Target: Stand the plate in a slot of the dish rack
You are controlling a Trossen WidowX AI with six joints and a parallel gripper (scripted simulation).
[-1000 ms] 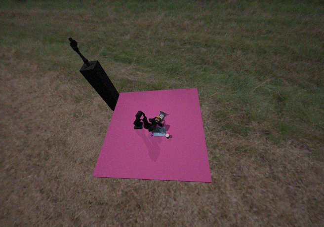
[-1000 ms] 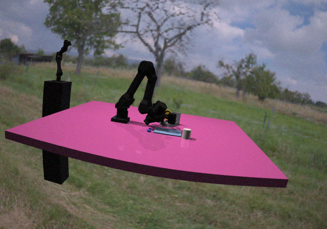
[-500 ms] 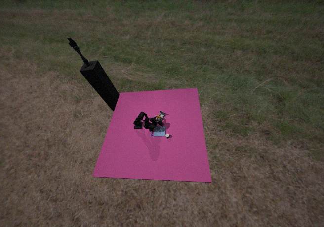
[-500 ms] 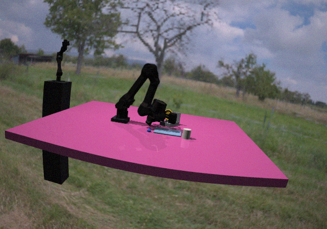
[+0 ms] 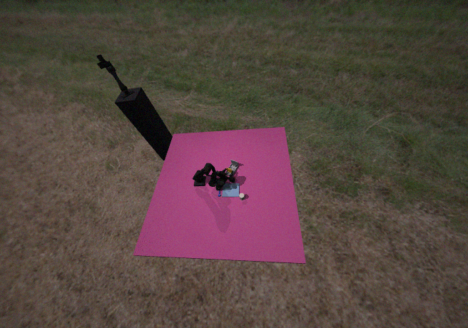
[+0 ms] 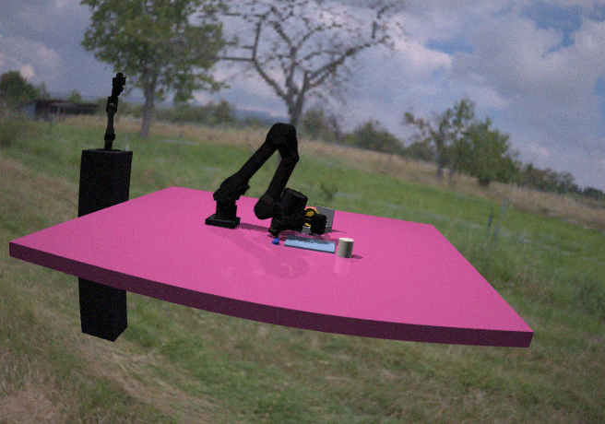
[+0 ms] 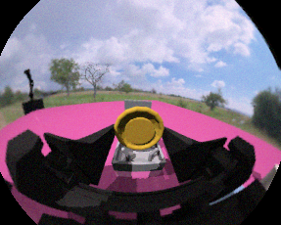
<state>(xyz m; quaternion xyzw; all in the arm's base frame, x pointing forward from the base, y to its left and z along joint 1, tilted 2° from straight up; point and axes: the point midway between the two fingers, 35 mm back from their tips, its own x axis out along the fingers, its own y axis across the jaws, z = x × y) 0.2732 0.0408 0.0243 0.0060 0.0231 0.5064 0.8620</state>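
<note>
The grey dish rack lies 10 mm ahead of my gripper tip, 20 mm to the left of it and 30 mm below it. The rest, counted from my gripper tip: blue spoon: 100 mm behind, 210 mm to the right, 50 mm below; then light blue mat: 190 mm to the right, 50 mm below; then yellow plate: 10 mm to the right.
</note>
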